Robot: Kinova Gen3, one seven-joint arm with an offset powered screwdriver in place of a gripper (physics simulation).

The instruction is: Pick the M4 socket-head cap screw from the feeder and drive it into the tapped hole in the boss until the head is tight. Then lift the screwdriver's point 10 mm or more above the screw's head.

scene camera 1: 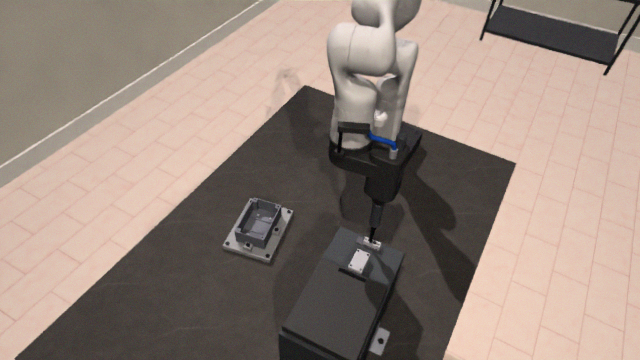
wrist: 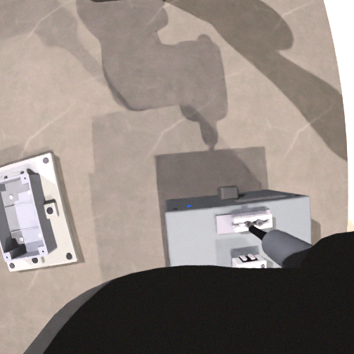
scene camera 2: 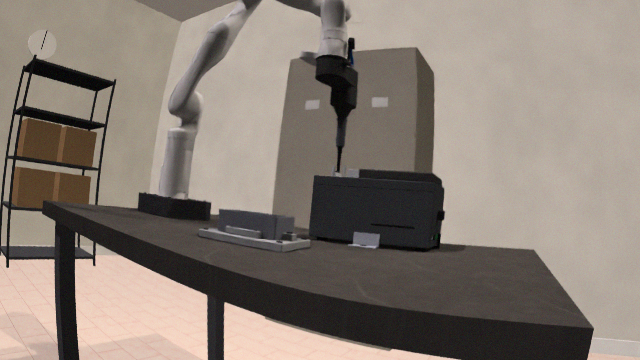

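Observation:
My screwdriver's point (scene camera 1: pixel 371 238) (scene camera 2: pixel 338 170) (wrist: pixel 251 227) is down at the small light pick-up block (scene camera 1: pixel 376 244) (wrist: pixel 266 220) on top of the dark feeder (scene camera 1: pixel 335 310) (scene camera 2: pixel 370 210) (wrist: pixel 192 235). The bit stands nearly upright in the second scene view. The M4 screw cannot be made out at the point, so I cannot tell whether it is on the bit. A grey open-topped housing (scene camera 1: pixel 241 239) (scene camera 2: pixel 250 223) (wrist: pixel 44 225) with corner bosses sits on a light fixture plate (scene camera 1: pixel 260 256) (scene camera 2: pixel 295 245) (wrist: pixel 66 240). The tapped hole cannot be singled out.
A white plate (scene camera 1: pixel 359 261) (wrist: pixel 257 265) lies on the feeder's top behind the pick-up block. A small light bracket (scene camera 1: pixel 381 340) (scene camera 2: pixel 366 239) stands at the feeder's foot. The dark table (scene camera 1: pixel 175 280) (scene camera 2: pixel 425 285) bears the feeder, the fixture and the arm's base (scene camera 2: pixel 175 206).

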